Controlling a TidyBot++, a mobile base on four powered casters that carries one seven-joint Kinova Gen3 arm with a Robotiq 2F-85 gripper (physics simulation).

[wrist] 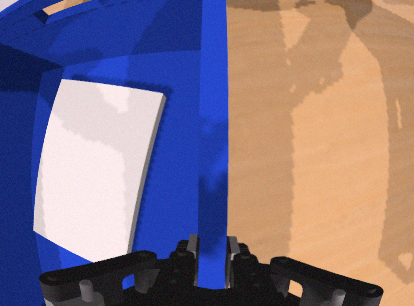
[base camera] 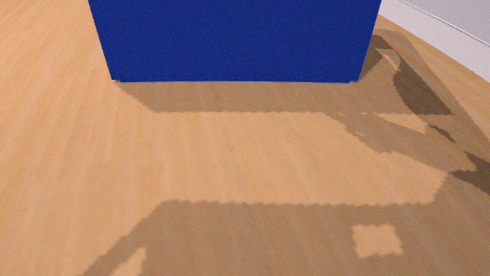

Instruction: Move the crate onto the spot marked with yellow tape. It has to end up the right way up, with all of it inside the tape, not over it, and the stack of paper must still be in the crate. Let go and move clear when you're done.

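Places are measured from the arm's base along level axes (x ahead, y left, z up), in metres.
Where they show: gripper, fingertip midpoint: (wrist: 211,247).
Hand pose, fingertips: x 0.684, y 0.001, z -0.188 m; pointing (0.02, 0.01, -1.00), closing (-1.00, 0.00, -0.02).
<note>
Each offset is from my fingertips to the top centre of the thing. Level surfaces: height alone.
The blue crate @(0.189 m ahead, 0.037 m left, 0.012 m up) (base camera: 235,40) (wrist: 213,125) is upright. In the base camera view its side fills the top middle, and a shadow starts right at its bottom edge; whether it touches the floor is hard to tell. My gripper (wrist: 211,247) is shut on the crate's near wall, at the rim, with one finger inside and one outside. The white stack of paper @(0.217 m ahead, 0.037 m right, 0.167 m down) (wrist: 95,155) lies inside the crate, on its bottom, left of the gripped wall and at a slight slant. The yellow tape does not show in either view.
Wooden floor @(0.208 m down) (base camera: 225,155) (wrist: 340,165) lies in front of the crate and beyond its gripped wall, crossed by shadows of the robot and crate. A white baseboard (base camera: 445,37) and wall run along the upper right in the base camera view.
</note>
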